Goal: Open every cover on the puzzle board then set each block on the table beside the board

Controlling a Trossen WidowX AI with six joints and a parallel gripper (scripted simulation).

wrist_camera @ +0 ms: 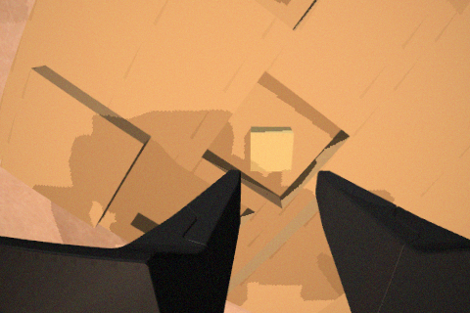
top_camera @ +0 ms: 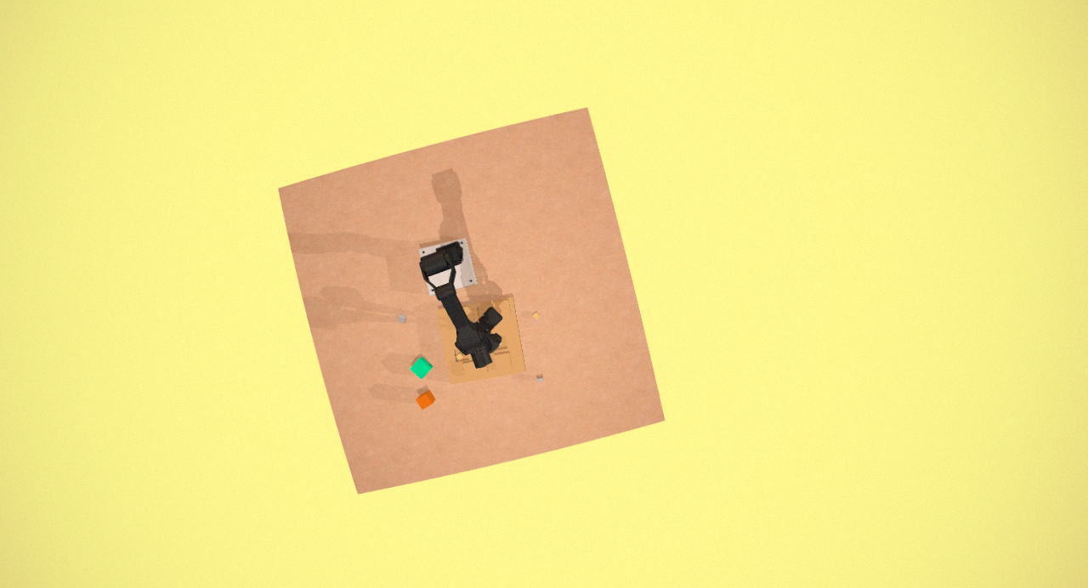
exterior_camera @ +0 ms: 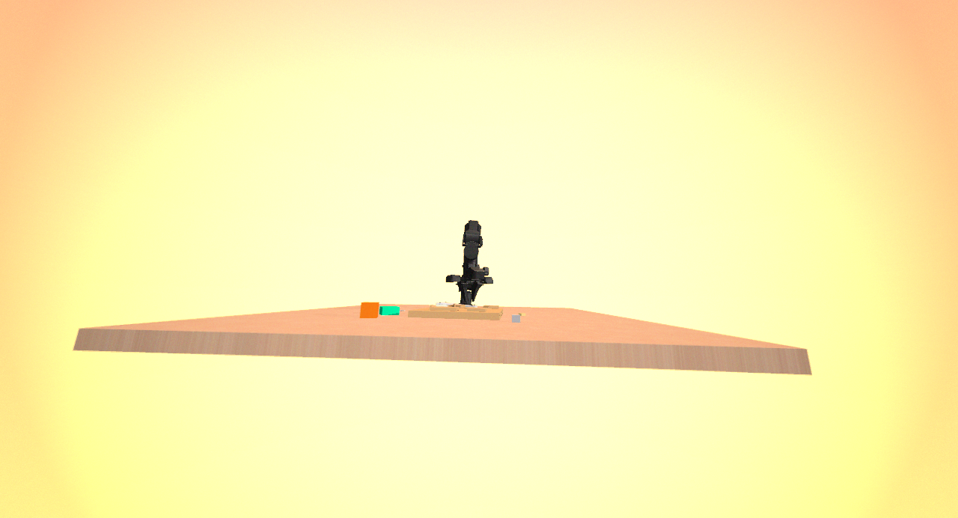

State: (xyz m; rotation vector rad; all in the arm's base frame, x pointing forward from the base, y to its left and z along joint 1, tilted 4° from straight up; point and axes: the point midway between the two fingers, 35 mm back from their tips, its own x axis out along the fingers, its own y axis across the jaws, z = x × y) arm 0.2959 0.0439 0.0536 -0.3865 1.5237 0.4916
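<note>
Right now my gripper tip is 5 cm short of the tan puzzle board and 3 cm above it. The rest, counted from my gripper tip: grey cube (25 cm ahead, 16 cm to the left, 4 cm below); green block (28 cm to the right, 10 cm ahead, 3 cm below); orange block (29 cm to the right, 23 cm ahead, 2 cm below).
</note>
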